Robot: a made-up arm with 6 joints.
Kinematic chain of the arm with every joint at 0, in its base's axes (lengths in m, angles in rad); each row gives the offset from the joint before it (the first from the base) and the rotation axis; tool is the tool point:
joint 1: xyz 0 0 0.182 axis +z
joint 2: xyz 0 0 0 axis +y
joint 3: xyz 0 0 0.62 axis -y
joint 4: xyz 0 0 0 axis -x
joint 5: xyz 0.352 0 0 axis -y
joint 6: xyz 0 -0.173 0 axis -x
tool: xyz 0 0 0
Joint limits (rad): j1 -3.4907..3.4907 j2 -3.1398..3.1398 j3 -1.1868..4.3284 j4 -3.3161..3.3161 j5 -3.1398..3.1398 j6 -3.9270..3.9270
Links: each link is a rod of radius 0.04 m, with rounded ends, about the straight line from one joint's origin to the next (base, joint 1, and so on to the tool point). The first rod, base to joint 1, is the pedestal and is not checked.
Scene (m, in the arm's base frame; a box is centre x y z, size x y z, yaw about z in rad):
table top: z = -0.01
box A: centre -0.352 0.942 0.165 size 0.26 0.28 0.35 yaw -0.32
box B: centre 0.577 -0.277 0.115 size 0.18 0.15 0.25 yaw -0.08
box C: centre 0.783 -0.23 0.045 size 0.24 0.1 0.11 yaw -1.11
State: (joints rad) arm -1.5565 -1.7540 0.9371 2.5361 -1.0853 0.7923
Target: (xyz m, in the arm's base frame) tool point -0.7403 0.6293 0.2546
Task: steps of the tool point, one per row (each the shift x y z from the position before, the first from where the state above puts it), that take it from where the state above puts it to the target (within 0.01 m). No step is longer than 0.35 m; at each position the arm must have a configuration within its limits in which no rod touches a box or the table.
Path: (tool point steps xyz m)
1: -0.1862 -0.0079 0.2362
2: -0.1579 -0.0963 0.2274
3: -0.0967 -0.1650 0.2046
4: -0.1621 0.0314 -0.1685
5: -0.1488 -0.0270 -0.1851
6: -0.1170 -0.0772 -0.1937

